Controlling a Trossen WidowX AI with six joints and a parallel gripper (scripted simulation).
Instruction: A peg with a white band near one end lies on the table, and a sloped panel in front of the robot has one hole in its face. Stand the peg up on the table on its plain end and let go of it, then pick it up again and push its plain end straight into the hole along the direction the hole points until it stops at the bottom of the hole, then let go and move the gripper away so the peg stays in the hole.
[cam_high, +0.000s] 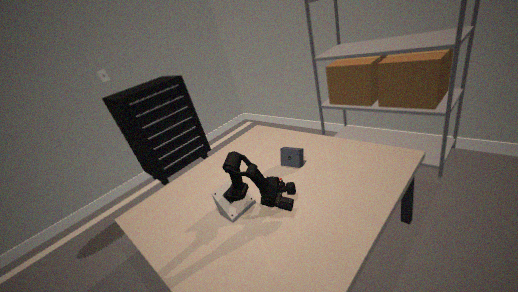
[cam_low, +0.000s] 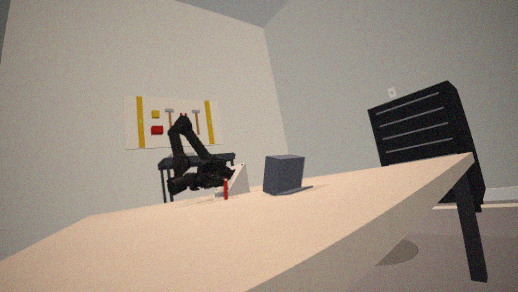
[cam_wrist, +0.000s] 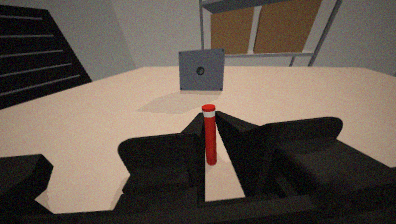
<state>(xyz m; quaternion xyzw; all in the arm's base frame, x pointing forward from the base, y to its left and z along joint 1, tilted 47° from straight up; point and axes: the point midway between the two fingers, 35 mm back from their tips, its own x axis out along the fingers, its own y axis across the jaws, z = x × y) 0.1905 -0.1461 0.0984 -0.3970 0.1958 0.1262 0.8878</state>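
My gripper tip is now 1 cm above the red peg. Round my gripper tip: grey sloped panel 23 cm ahead, 8 cm to the left, 1 cm below.
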